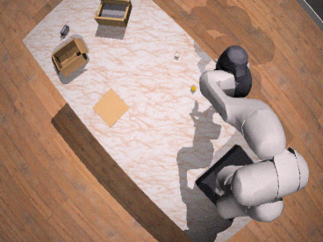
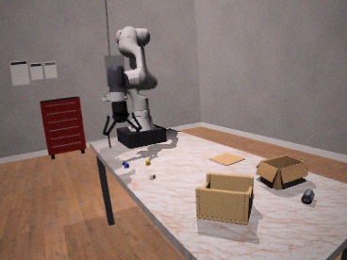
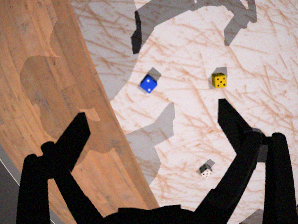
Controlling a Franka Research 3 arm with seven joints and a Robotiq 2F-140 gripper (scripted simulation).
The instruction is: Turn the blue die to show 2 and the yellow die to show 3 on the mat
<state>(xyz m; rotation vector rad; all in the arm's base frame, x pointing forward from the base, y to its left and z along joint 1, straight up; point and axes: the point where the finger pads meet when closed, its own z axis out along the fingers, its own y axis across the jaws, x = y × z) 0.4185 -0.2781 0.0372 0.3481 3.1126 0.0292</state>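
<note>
My hand is 12 cm above the blue die. The rest, counted from my hand: yellow die (3 cm ahead, 11 cm to the left, 12 cm below); then white die (21 cm ahead, 5 cm to the left, 12 cm below); then tan mat (24 cm ahead, 48 cm to the left, 13 cm below).
</note>
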